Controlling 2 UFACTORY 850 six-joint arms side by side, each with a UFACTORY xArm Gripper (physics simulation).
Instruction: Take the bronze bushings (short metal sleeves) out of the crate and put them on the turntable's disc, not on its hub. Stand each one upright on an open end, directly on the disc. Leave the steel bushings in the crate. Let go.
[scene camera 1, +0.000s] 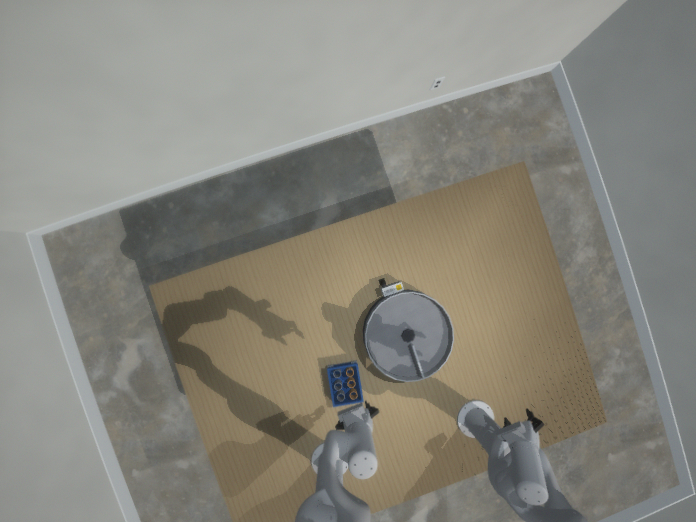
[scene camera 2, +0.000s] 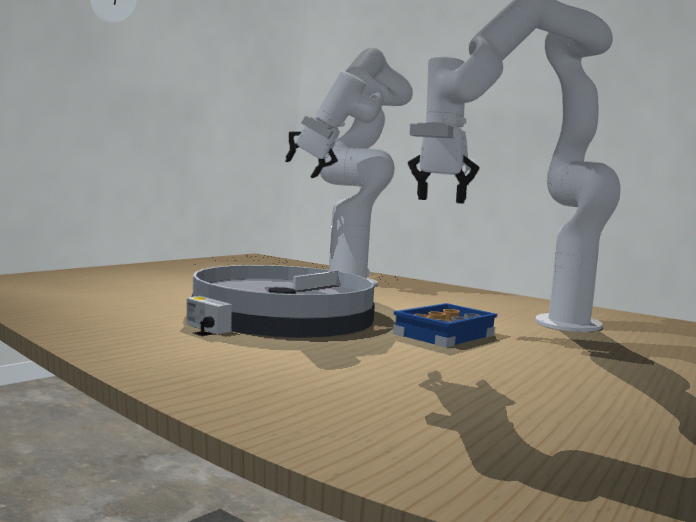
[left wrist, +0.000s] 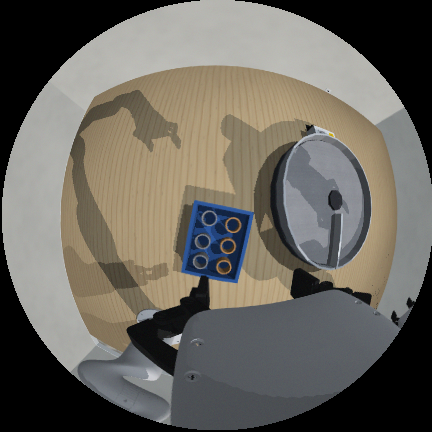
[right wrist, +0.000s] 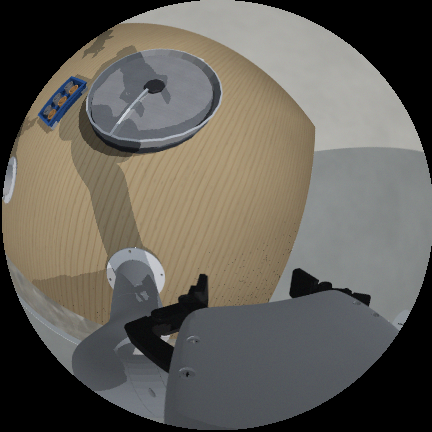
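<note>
A blue crate (scene camera 1: 330, 387) (scene camera 2: 418, 331) (left wrist: 189, 240) holds three bronze bushings in its right column and three steel bushings in its left column, in the left wrist view. The bronze ones are a far bushing (left wrist: 240, 225), a middle bushing (left wrist: 235, 246) and a near bushing (left wrist: 224, 272). The turntable's disc (scene camera 1: 427, 314) (left wrist: 345, 170) (right wrist: 185, 100) bears no bushing; its dark hub (scene camera 1: 407, 335) (left wrist: 335, 200) is central. My left gripper (scene camera 1: 356, 416) (scene camera 2: 441, 199) (left wrist: 252, 286) is open and empty, high above the table near the crate. My right gripper (scene camera 1: 520, 420) (scene camera 2: 301, 168) (right wrist: 251, 286) is open and empty, far from the crate.
A raised rim surrounds the disc. An upright bar (scene camera 1: 416, 359) (scene camera 2: 317, 279) (left wrist: 336, 240) (right wrist: 130, 111) runs from near the hub towards the rim. A control box (scene camera 1: 392, 288) (scene camera 2: 210, 315) (left wrist: 322, 132) stands against the turntable's outer side. The crate stands beside the turntable, with a gap between.
</note>
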